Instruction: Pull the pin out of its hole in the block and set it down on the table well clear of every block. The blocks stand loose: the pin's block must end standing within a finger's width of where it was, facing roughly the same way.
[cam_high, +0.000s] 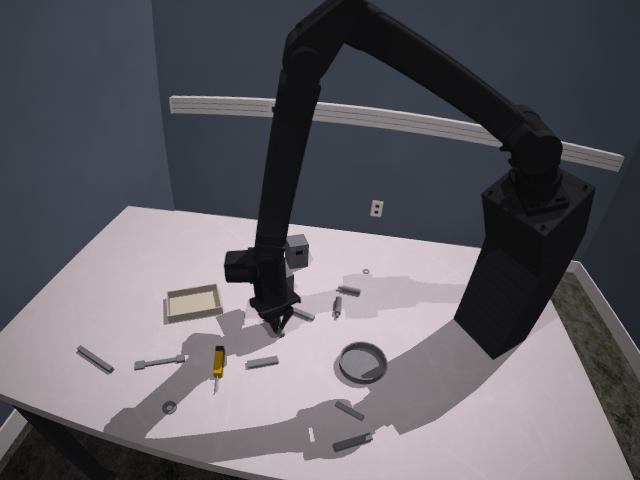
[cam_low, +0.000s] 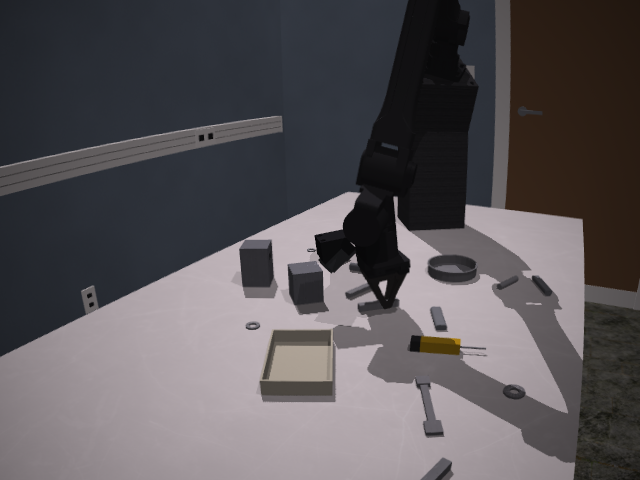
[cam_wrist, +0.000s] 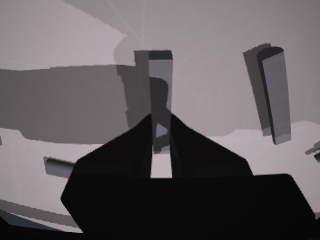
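The grey pin is 1 cm to the right of my hand and 1 cm ahead of it. From my hand the other things lie so: yellow tool 14 cm to the left, 10 cm ahead; round dish 21 cm behind, 6 cm to the left; grey bar 7 cm to the right, 4 cm behind.
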